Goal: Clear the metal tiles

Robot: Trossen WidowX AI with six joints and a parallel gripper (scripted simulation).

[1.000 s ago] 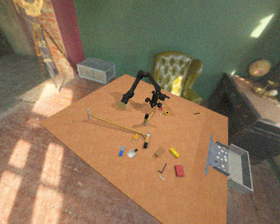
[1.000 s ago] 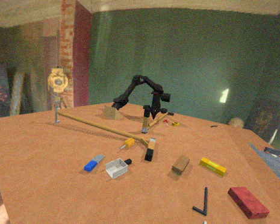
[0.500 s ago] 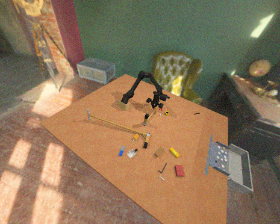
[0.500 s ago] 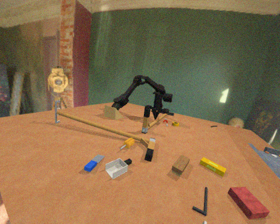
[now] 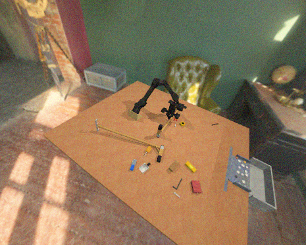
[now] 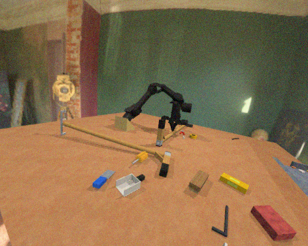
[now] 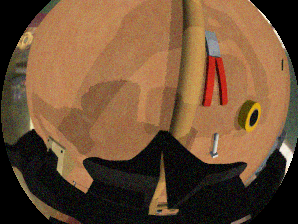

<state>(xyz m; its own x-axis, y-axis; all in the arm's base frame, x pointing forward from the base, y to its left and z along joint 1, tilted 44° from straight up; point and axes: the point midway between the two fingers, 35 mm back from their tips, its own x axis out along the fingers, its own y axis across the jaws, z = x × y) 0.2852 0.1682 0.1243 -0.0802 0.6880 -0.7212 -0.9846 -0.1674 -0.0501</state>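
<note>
Now: the long scraper 10 mm ahead of my gripper tip, 30 mm to the left of it and 50 mm above it. From my gripper tip the other things lie so: wooden block: 310 mm ahead, 410 mm to the right; then yellow level: 410 mm ahead, 330 mm to the right; then yellow tape roll: 140 mm ahead, 50 mm to the left, 10 mm below.
</note>
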